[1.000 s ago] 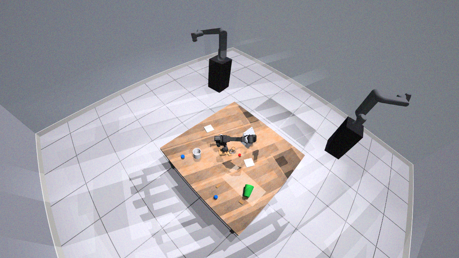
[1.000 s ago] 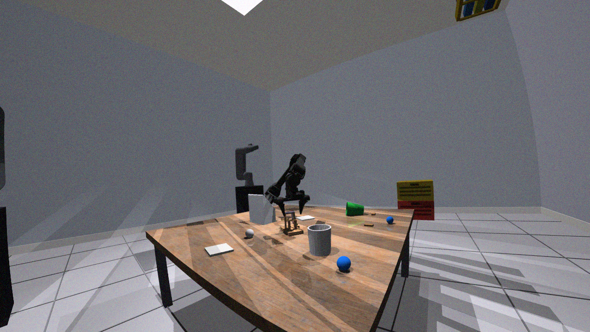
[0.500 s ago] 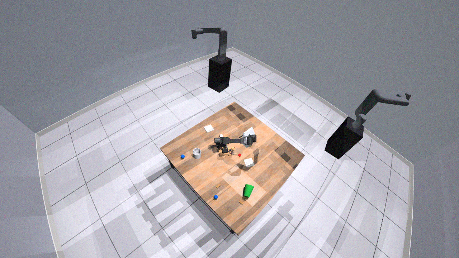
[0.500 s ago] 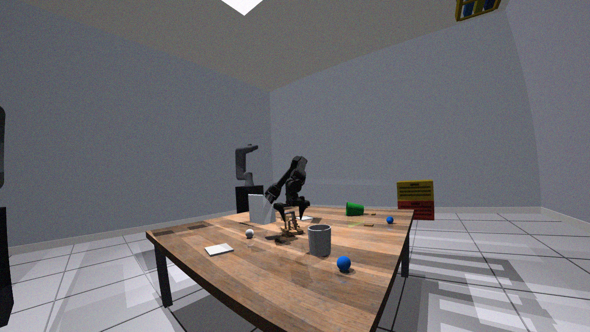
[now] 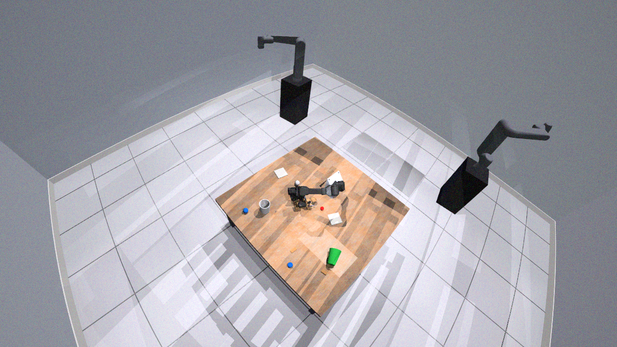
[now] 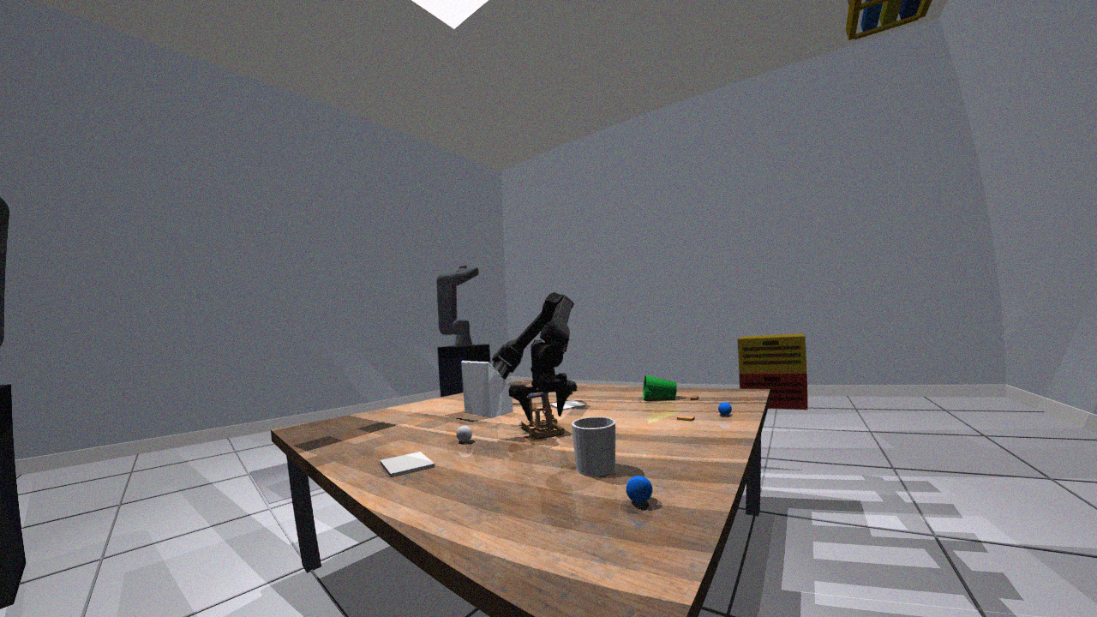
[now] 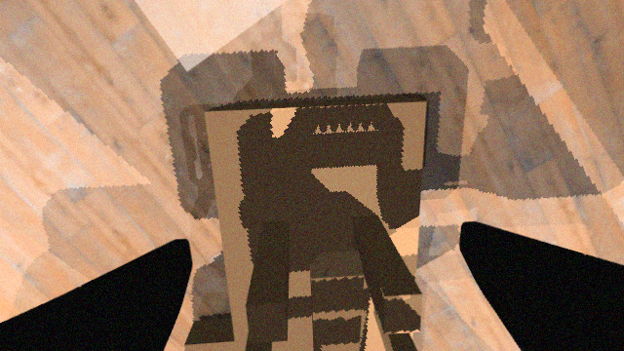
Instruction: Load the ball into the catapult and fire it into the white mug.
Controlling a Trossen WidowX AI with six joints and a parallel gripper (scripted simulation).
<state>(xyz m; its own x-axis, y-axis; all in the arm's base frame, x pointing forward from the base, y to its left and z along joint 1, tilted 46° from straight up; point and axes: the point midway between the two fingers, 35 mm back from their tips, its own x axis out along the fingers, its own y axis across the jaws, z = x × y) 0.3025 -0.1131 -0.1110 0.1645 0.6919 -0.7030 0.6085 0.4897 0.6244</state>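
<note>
The red ball is 180 mm to the left of my gripper tip, 100 mm behind it and 30 mm below it. From my gripper tip the other things lie so: catapult (60 mm to the left, 50 mm behind, 10 mm above); then whitish-grey mug (230 mm ahead, 190 mm to the right, 10 mm below); then white ball (170 mm behind, 150 mm to the right, 20 mm below).
</note>
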